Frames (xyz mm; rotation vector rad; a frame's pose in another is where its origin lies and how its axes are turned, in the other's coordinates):
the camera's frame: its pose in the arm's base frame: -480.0 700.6 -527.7 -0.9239 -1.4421 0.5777
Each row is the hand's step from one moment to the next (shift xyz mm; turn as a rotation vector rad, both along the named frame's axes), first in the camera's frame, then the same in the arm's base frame.
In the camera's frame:
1: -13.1 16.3 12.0 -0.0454 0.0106 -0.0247
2: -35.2 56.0 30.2 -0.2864 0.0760 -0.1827
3: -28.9 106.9 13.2 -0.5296 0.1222 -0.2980
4: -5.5 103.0 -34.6 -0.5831 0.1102 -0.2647
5: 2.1 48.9 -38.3 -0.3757 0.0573 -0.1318
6: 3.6 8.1 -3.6 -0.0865 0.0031 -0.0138
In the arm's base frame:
1: -9.7 0.5 -22.0 0.0222 -0.0356 -0.0320
2: -21.8 7.7 -68.9 0.1680 -0.2245 -0.2063
3: 5.2 37.8 -104.8 0.2681 -0.4181 -0.3708
4: 53.2 46.0 -83.0 0.2286 -0.4622 -0.3954
5: 47.0 21.7 -34.3 0.1068 -0.2983 -0.2479
6: 5.4 6.7 -4.1 0.0065 -0.0712 -0.0507

